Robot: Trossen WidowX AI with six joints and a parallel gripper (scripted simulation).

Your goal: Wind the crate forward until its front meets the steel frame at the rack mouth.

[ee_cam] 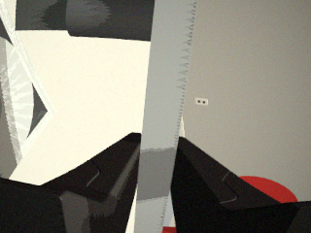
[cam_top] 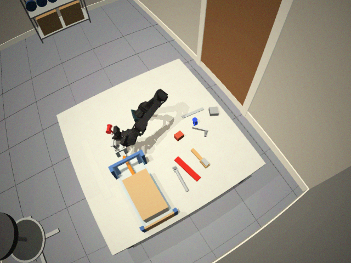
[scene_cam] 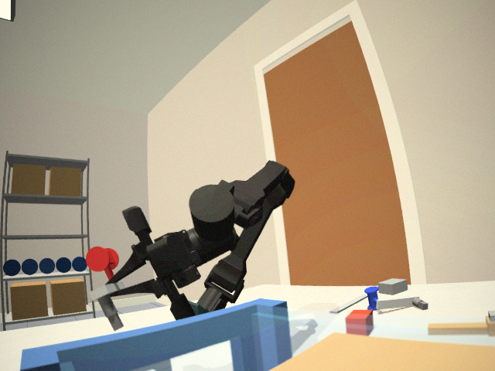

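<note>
Now: the red grip 5 cm behind my gripper tip, 3 cm above it and 2 cm to the left of it. The rest, counted from my gripper tip: red bar (42 cm ahead, 36 cm to the left, 17 cm below); then wooden brush (48 cm to the left, 41 cm ahead, 16 cm below); then winch (15 cm below, 1 cm to the left).
</note>
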